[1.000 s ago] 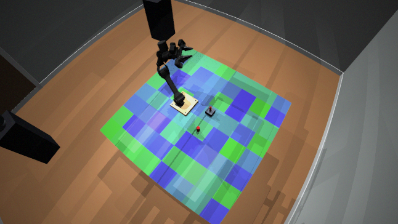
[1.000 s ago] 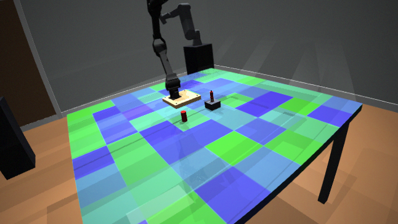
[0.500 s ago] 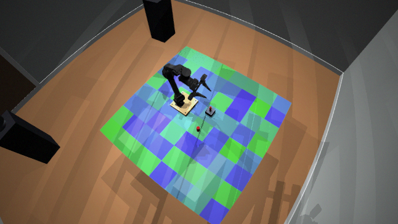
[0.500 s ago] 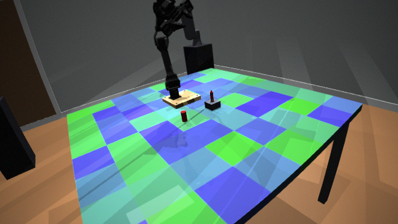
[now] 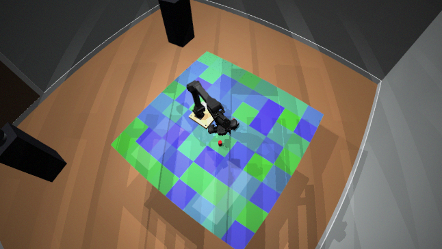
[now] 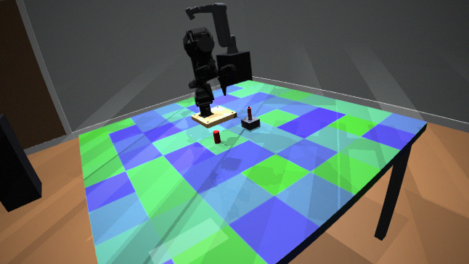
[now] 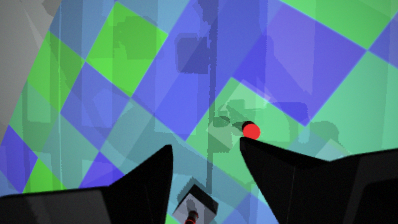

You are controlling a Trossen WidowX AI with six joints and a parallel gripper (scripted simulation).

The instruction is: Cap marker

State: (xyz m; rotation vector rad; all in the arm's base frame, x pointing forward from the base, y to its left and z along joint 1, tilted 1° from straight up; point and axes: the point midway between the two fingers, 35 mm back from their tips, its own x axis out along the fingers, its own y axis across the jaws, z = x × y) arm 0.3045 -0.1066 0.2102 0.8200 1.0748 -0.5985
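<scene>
Now: gripper tip 5 cm past the red cap, 1 cm to the left of it and 18 cm above it. From my gripper tip the other things lie so: dark holder block: 5 cm behind, 18 cm to the left, 19 cm below; then red marker: 5 cm behind, 18 cm to the left, 13 cm below.
</scene>
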